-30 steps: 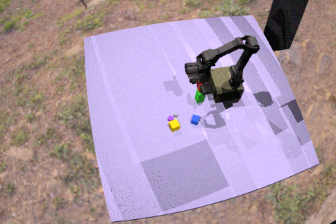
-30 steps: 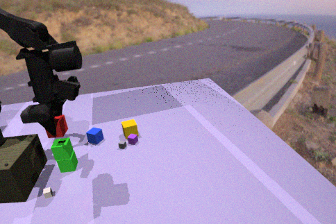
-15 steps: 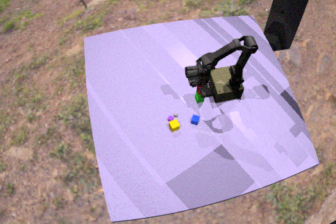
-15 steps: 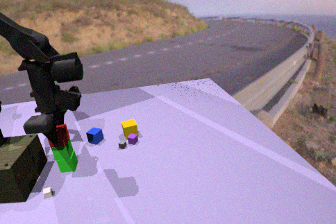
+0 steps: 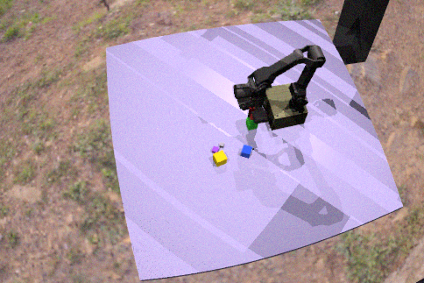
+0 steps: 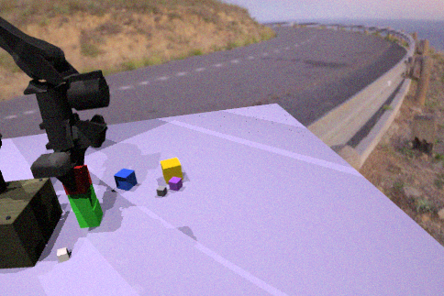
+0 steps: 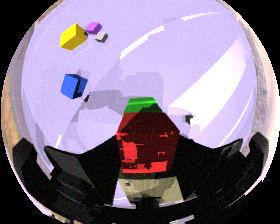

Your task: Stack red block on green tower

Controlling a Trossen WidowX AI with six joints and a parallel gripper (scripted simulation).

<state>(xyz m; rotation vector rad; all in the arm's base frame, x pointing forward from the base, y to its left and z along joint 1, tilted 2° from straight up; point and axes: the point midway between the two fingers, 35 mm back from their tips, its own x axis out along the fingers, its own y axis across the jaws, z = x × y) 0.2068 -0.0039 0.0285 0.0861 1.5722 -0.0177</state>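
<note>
The red block is 10 mm above my gripper tip. Round my gripper tip: small white cube: 110 mm to the right, 90 mm below, 30 mm behind; then blue cube: 130 mm to the left, 70 mm below, 70 mm ahead; then tiny grey cube: 160 mm ahead, 80 mm below, 70 mm to the left.
</note>
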